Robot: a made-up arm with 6 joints. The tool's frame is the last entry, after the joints. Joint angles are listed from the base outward. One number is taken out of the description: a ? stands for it. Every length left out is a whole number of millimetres.
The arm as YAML. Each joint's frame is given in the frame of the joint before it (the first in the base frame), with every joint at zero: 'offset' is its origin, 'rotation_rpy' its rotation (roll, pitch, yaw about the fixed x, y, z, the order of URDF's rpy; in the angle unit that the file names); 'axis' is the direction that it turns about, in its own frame. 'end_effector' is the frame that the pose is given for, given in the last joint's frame.
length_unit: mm
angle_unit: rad
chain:
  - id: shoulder
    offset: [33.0, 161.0, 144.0]
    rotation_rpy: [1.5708, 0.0, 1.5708]
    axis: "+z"
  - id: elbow
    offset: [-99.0, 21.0, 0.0]
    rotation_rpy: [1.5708, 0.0, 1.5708]
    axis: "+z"
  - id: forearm
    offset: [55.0, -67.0, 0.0]
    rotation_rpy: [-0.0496, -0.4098, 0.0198]
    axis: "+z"
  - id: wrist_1
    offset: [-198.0, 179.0, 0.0]
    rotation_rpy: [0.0, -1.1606, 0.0]
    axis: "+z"
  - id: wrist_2
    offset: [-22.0, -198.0, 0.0]
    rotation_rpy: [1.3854, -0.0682, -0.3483]
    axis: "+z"
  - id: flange
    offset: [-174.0, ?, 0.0]
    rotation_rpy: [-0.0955, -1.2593, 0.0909]
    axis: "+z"
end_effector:
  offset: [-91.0, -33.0, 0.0]
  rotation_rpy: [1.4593, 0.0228, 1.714]
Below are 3 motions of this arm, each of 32 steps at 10 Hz.
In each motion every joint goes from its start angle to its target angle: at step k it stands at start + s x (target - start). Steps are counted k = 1, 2, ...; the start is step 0. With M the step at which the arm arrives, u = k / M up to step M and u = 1 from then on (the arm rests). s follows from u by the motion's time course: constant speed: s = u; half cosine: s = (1 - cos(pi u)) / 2; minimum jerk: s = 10 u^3 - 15 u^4 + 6 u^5.
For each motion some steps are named. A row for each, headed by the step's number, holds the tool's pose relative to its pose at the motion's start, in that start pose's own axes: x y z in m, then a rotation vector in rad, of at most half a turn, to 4 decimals.
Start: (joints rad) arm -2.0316 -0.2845 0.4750 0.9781 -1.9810 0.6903
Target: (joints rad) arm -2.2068 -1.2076 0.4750 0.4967 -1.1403 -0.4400
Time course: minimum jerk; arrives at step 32
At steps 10, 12, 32:
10: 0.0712 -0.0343 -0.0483 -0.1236 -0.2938 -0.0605
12: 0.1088 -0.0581 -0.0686 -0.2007 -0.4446 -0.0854
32: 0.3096 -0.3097 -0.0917 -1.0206 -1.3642 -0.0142

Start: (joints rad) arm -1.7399 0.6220 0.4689 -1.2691 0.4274 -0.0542
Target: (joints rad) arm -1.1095 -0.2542 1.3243 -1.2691 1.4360 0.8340
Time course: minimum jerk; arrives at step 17
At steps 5, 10, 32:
5: -0.0044 -0.0452 0.0417 -0.0179 0.2526 0.1406
10: 0.0949 -0.2158 0.1934 -0.0574 1.0692 0.5781
32: 0.2413 -0.3400 0.2478 -0.0574 1.5646 0.8849

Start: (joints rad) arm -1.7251 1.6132 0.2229 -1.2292 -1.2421 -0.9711
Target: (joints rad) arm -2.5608 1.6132 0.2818 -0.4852 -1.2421 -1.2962
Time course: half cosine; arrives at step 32
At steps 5, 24, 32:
5: 0.0328 0.0009 0.0028 0.0041 0.0733 -0.0194
24: 0.4040 -0.0283 -0.2218 -0.0364 1.0511 -0.3131
32: 0.4329 -0.0412 -0.3026 -0.0654 1.2295 -0.3696

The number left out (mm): -278.0
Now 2 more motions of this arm.
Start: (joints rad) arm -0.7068 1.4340 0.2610 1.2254 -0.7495 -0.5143
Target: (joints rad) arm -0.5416 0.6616 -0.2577 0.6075 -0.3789 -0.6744
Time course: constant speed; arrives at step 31
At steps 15, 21, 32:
15: 0.0160 -0.0380 -0.1297 -0.6452 -0.0535 -0.1425
21: 0.0127 -0.0666 -0.1634 -0.9039 -0.0036 -0.1754
32: -0.0054 -0.1102 -0.1924 -1.3046 0.1819 -0.2153

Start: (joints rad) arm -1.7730 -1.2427 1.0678 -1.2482 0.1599 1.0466
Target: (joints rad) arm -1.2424 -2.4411 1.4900 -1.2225 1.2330 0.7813
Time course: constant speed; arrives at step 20
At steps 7, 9, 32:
7: -0.0877 -0.1986 0.1136 -0.3813 0.3202 0.3317
9: -0.0902 -0.2587 0.1632 -0.4765 0.4010 0.4544
32: 0.1317 -0.5128 0.4462 -0.8628 0.7427 1.3044

